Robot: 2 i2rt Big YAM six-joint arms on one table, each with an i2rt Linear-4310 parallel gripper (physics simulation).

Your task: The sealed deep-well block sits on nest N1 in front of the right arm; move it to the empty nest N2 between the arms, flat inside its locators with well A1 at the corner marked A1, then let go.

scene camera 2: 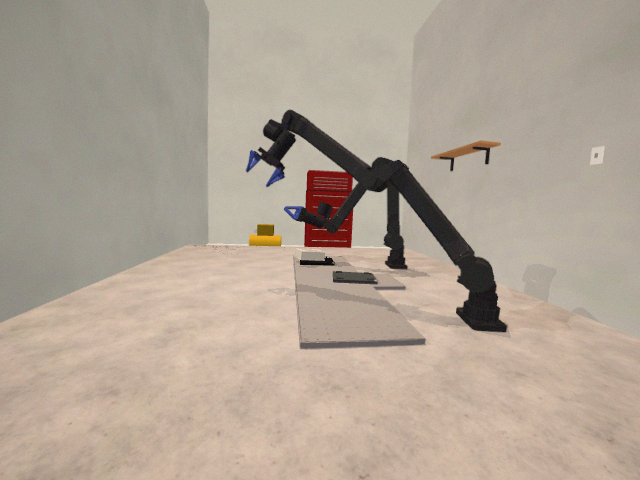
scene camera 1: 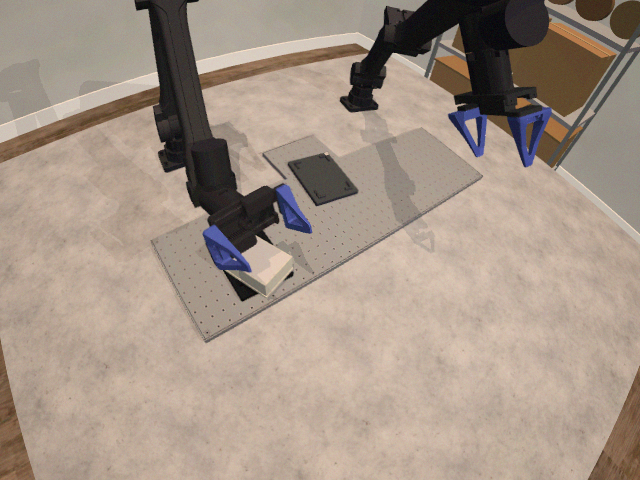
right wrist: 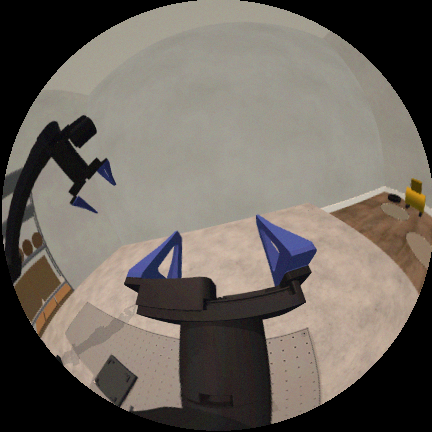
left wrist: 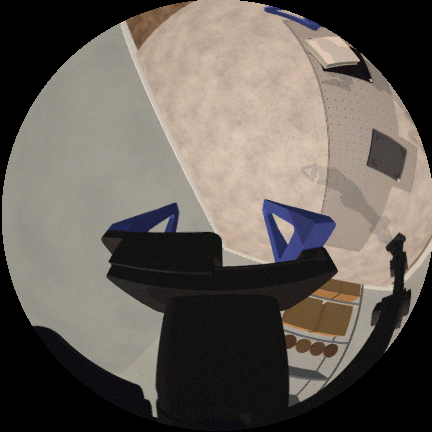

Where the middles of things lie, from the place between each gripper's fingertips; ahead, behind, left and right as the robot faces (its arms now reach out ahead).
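Scene:
The cream block (scene camera 1: 270, 266) is 27 cm to the right of my left hand, 22 cm behind it and 33 cm below it.
Measured from my right hand, the cream block is 3 cm to the left of it, 13 cm behind it and 22 cm below it.

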